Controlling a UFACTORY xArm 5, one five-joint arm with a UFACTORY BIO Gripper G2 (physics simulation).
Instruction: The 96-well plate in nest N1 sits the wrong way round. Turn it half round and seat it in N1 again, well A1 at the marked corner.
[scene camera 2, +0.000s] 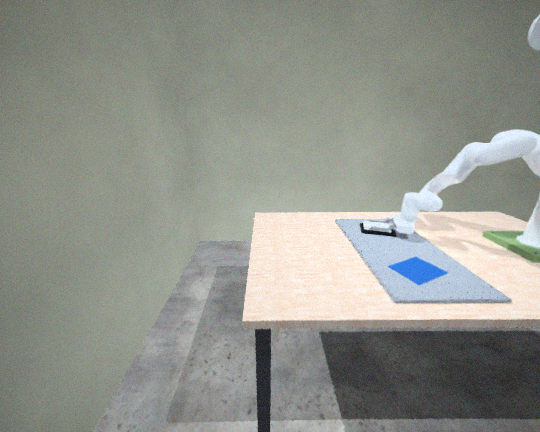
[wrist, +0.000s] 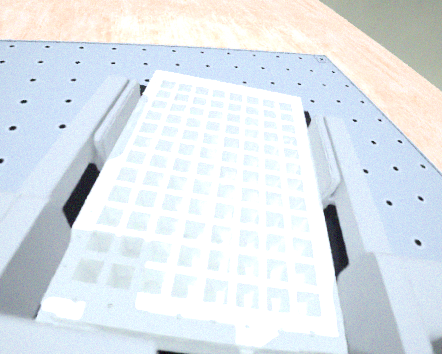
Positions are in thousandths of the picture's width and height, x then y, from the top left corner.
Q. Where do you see a blue square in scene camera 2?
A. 773, 626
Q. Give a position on a white 96-well plate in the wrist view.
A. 467, 629
